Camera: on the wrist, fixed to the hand. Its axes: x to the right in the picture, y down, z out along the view.
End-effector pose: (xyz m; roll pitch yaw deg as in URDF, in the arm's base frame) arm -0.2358 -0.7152 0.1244 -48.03 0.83 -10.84
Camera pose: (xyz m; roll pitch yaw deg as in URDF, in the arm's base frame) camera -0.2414 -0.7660 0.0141 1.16 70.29 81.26
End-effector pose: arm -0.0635 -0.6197 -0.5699 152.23 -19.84 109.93
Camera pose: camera -0.0604 -0.6566 -0.4541 -151.83 -46.17 -2.03
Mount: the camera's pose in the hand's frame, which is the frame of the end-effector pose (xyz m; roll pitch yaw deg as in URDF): 0.0057 0.0479 -0.1116 -1.12 22.27 89.92
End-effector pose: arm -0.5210 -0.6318 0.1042 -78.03 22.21 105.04
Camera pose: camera -0.4197 -0.6265 0.0372 112.63 65.70 -49.21
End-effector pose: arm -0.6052 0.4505 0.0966 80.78 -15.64 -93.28
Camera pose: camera -0.4874 0.4462 0.1264 -29.19 -55.24 20.36
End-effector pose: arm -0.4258 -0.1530 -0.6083 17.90 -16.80 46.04
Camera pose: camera -0.4612 -0.0746 -0.6942 -17.94 4.16 134.70
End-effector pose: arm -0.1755 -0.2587 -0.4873 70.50 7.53 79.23
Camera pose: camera -0.2933 -0.2295 -0.4802 10.21 -47.67 160.78
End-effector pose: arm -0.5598 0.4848 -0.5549 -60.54 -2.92 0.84
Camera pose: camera -0.5481 0.4114 -0.6511 -23.76 82.21 68.34
